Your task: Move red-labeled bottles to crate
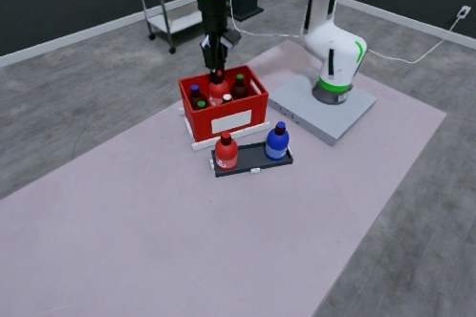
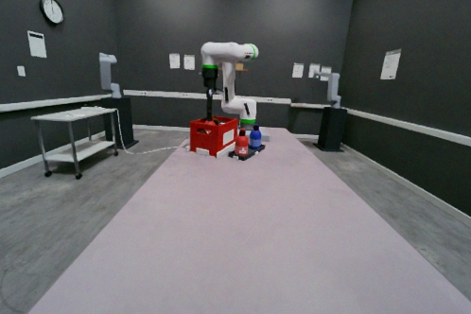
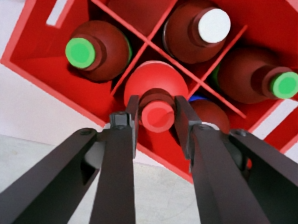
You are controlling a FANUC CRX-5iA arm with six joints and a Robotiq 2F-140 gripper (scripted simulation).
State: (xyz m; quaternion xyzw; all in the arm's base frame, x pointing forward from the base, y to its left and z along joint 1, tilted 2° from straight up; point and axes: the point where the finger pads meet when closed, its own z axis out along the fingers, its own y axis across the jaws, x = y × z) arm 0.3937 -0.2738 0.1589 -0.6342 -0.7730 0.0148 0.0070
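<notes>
Right now the red crate is 2 cm ahead of my hand, 4 cm to the left of it and 12 cm below it. From my hand the other things lie so: blue bottle 30 cm to the left, 12 cm below; then red bottle 16 cm ahead, 20 cm to the left, 12 cm below; then dark tray 8 cm ahead, 25 cm to the left, 19 cm below.
</notes>
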